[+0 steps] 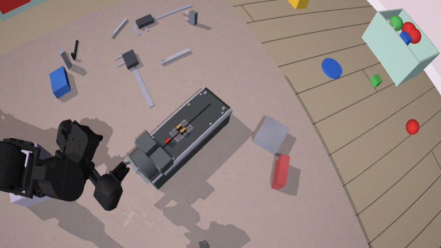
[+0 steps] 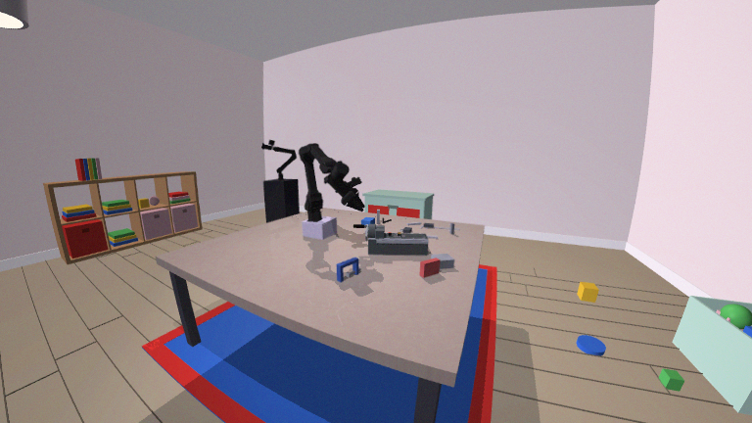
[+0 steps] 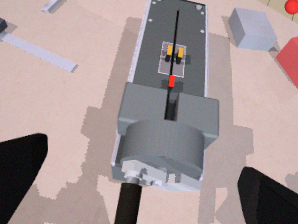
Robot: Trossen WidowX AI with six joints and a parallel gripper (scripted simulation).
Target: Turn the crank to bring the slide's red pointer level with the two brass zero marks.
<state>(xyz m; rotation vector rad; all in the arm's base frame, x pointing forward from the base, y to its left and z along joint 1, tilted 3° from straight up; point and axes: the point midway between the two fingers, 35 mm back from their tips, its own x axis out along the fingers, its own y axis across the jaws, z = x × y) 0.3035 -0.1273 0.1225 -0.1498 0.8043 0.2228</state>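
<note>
Right now my gripper tip is 80 mm above the dark brown crank handle and 20 mm past it. Round my gripper tip: red pointer 120 mm ahead, 110 mm below, 10 mm to the left; red block 320 mm ahead, 190 mm to the right, 160 mm below; grey block 360 mm ahead, 170 mm below, 90 mm to the right.
</note>
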